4 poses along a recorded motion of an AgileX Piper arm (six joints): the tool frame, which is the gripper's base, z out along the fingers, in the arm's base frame.
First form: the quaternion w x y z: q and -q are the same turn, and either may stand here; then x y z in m.
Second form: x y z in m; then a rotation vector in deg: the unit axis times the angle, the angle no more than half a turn. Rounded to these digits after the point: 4 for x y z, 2 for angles.
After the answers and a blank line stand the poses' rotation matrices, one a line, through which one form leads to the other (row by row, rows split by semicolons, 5 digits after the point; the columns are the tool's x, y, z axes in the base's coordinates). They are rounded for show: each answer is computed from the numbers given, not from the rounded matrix.
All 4 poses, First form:
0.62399, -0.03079, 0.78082, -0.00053, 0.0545, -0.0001, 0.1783
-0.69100, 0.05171, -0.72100, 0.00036, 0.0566, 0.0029, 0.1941
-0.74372, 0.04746, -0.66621, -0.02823, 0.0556, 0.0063, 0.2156
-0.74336, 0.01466, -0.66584, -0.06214, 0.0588, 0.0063, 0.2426
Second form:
0.0545, -0.0001, 0.1783, -4.05, 102.70, -0.07
0.0566, 0.0029, 0.1941, -6.62, 92.34, -0.05
0.0556, 0.0063, 0.2156, -5.96, 83.61, 3.54
0.0588, 0.0063, 0.2426, -1.84, 83.58, 7.80

-0.21937 -0.04742 0.97449; -0.04874 0.99810 0.03760; -0.97442 -0.03925 -0.22127
-0.03969 -0.07407 0.99646; -0.07506 0.99465 0.07094; -0.99639 -0.07198 -0.04503
0.11074 -0.10523 0.98826; -0.02125 0.99390 0.10821; -0.99362 -0.03298 0.10783
0.10559 -0.11191 0.98809; 0.07286 0.99185 0.10455; -0.99174 0.06096 0.11289

